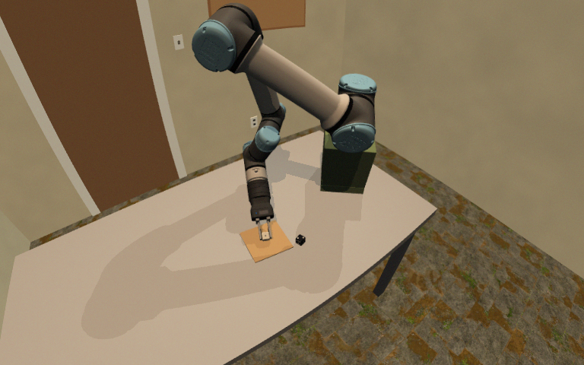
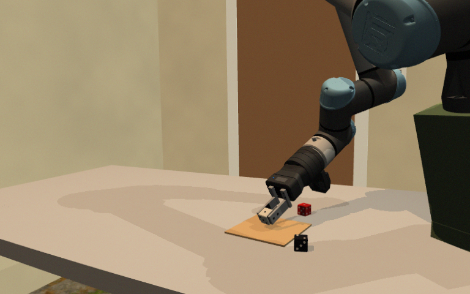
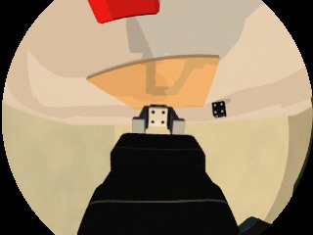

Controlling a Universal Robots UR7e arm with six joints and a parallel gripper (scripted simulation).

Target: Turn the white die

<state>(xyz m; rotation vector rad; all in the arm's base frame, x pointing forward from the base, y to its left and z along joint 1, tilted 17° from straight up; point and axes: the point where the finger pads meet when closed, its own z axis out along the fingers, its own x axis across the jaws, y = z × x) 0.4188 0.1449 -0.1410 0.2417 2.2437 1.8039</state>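
The orange mat lies 3 cm below my hand. From my hand the other things lie so: white die 1 cm to the left; black die 10 cm behind, 6 cm to the left, 2 cm below; red die 14 cm to the right, 2 cm below, 2 cm behind.
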